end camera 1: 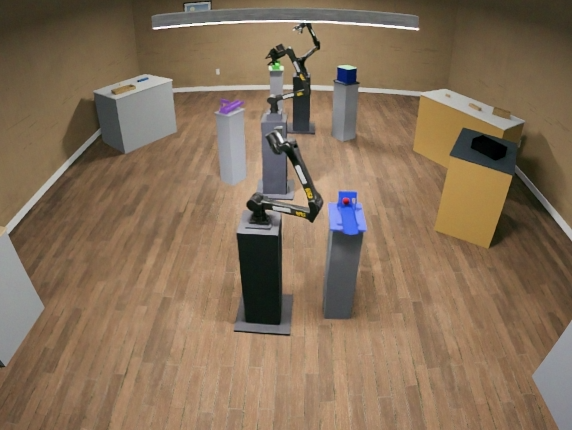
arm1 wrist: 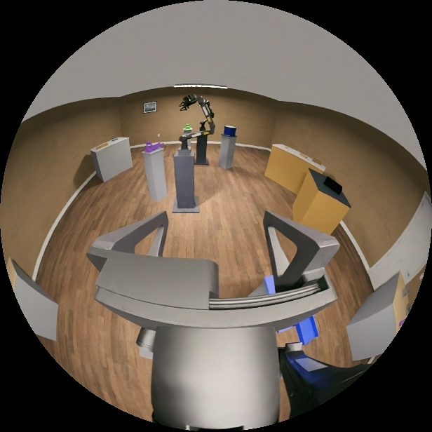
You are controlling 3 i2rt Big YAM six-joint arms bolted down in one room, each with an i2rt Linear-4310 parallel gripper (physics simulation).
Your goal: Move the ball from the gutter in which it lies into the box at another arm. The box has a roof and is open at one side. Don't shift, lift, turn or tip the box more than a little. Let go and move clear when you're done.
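Observation:
A red ball point(end camera 1: 345, 201) lies at the back end of the blue gutter point(end camera 1: 349, 220) point(arm1 wrist: 307, 329), on a grey pedestal right of the nearest arm. The ball does not show in the wrist view. A dark blue box point(end camera 1: 346, 75) point(arm1 wrist: 230, 130) with a pale green roof stands upright on a far pedestal; its open side cannot be made out. Arm1's gripper point(arm1 wrist: 216, 215) is open, with nothing between its wide-set fingers. In the end view the nearest arm's gripper point(end camera 1: 273, 142) is raised over its base, away from the ball. The middle and farthest arms' fingers are too small to judge.
A purple gutter-like piece point(arm1 wrist: 153, 147) point(end camera 1: 231, 106) stands on a pedestal at the left. A green piece point(arm1 wrist: 188, 127) point(end camera 1: 275, 66) stands on a far pedestal, close by the middle arm's gripper point(end camera 1: 271, 58). A yellow cabinet point(arm1 wrist: 320, 202) point(end camera 1: 472, 200) with a black object stands at the right.

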